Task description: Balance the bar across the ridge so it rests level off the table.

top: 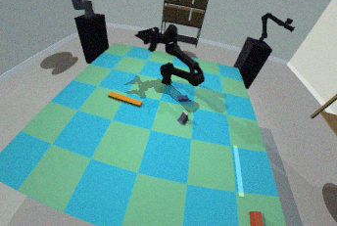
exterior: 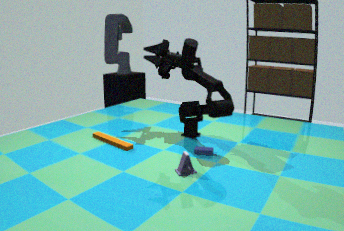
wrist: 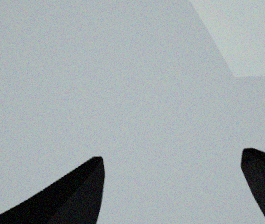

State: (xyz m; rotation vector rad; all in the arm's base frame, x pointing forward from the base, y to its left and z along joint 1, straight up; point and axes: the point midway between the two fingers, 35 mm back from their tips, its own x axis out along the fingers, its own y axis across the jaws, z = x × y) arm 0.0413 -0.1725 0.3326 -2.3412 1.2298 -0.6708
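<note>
Now: the orange bar 20 cm ahead of my gripper tip, 1 cm to the right of it and 33 cm below it. The rest, counted from my gripper tip: red block 68 cm ahead, 70 cm to the left, 32 cm below; then small blue block 9 cm ahead, 34 cm to the left, 33 cm below; then purple ridge 25 cm ahead, 36 cm to the left, 31 cm below.
</note>
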